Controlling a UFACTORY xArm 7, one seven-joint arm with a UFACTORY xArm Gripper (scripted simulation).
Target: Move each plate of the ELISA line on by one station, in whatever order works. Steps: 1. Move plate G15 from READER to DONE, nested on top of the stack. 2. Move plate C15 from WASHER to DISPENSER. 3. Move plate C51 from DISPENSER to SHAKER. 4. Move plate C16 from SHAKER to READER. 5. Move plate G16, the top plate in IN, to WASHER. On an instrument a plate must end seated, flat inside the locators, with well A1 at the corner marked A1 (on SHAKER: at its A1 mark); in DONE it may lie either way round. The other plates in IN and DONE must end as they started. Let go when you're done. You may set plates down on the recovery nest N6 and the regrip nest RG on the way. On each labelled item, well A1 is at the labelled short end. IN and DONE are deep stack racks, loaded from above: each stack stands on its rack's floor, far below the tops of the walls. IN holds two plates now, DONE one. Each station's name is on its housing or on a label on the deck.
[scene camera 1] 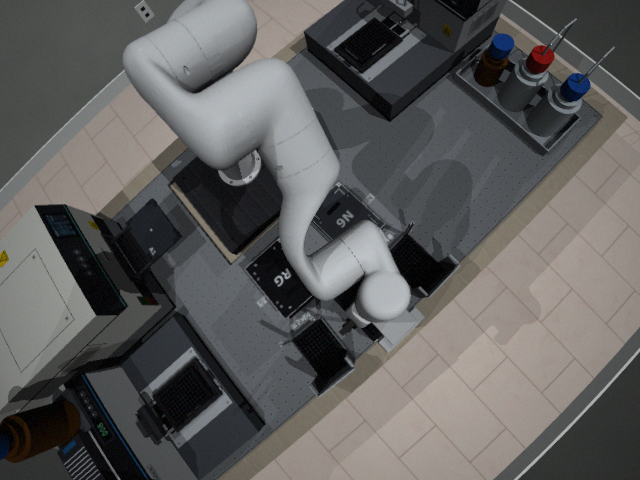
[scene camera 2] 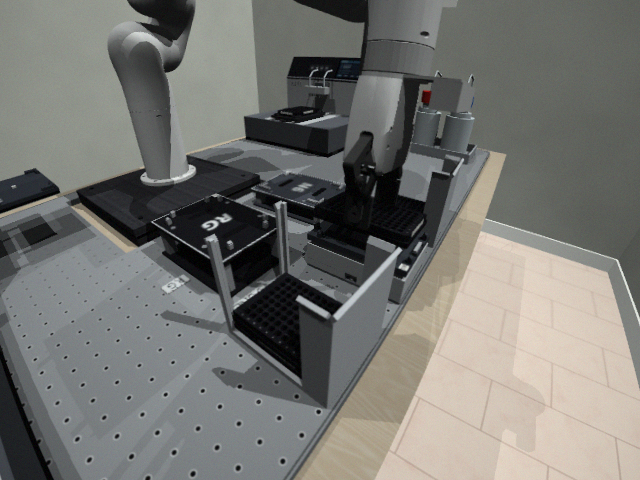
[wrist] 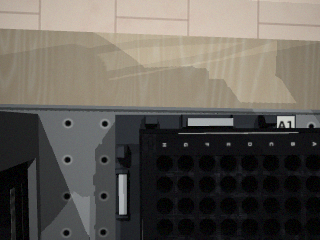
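What the pictures show is an N6 nest, an RG nest and a shaker platform.
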